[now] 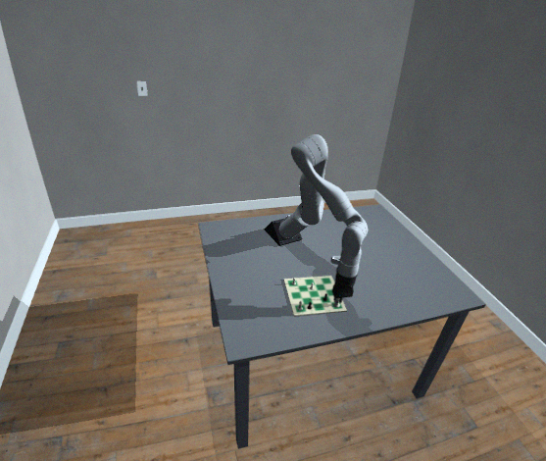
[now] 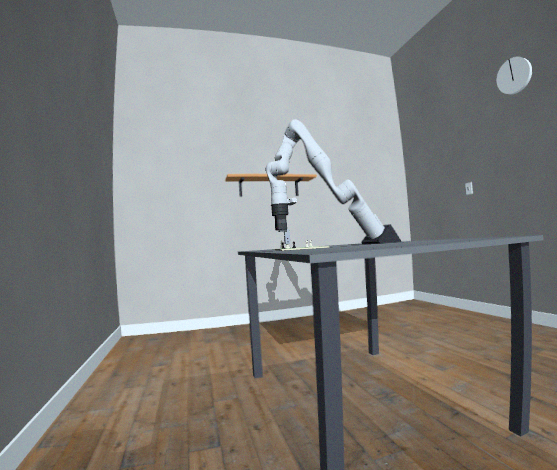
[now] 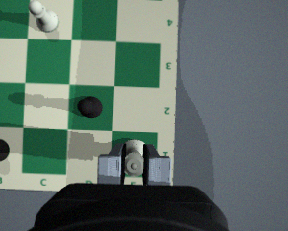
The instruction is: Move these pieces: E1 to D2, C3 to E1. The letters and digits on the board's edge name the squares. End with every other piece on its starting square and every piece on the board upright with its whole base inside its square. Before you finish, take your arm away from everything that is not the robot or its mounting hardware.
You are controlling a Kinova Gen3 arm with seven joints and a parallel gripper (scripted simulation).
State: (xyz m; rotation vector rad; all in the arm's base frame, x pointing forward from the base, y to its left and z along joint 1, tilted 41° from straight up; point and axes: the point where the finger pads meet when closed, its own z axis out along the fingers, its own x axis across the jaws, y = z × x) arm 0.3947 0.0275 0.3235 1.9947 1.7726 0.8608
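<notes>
My hand is 1 cm above the white piece. Round my hand: chessboard 8 cm behind, 7 cm to the right, 4 cm below.
</notes>
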